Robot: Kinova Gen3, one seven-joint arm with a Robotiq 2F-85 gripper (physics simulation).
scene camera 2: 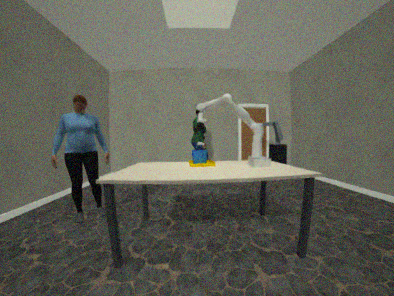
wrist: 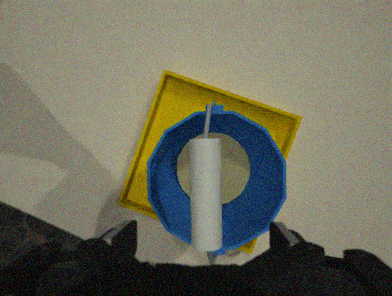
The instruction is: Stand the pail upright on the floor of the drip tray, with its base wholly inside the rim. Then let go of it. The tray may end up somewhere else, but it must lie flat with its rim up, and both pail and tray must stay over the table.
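Places are measured from the arm's base along level axes (x ahead, y right, z down), in metres.
Pixels of known places: gripper, between the fingertips: point(scene camera 2: 200, 136) point(wrist: 201, 235); arm's base, origin of its link: point(scene camera 2: 256, 156).
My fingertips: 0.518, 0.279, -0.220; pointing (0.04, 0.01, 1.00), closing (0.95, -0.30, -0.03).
Ahead of a thing's pixels: the offset from my fingertips to its top centre, as dx, dy, dz. "pt": to the spot under its first point. Level surfaces: height alone.
The blue pail {pt +0.028, -0.094, +0.228} point(scene camera 2: 199, 157) point(wrist: 265, 165) stands upright on the yellow drip tray {-0.003, -0.026, +0.282} point(scene camera 2: 212, 164) point(wrist: 175, 100), which lies flat with its rim up. In the wrist view the pail covers much of the tray's lower right part, so its base's outer edge is hidden. The pail's white grip {-0.001, -0.011, +0.070} point(scene camera 2: 200, 144) point(wrist: 206, 195) on its thin grey handle stands raised across the opening. My gripper point(scene camera 2: 201, 131) point(wrist: 201, 235) is open and empty above the pail, with its fingers wide apart on either side of the grip and clear of it.
The tray lies on the pale table {dz +0.315} point(scene camera 2: 150, 172), left of the arm's white base point(scene camera 2: 259, 161) in the scene view. A person in green point(scene camera 2: 195, 125) stands behind my gripper, beyond the table. A person in a blue top point(scene camera 2: 80, 132) stands at the left.
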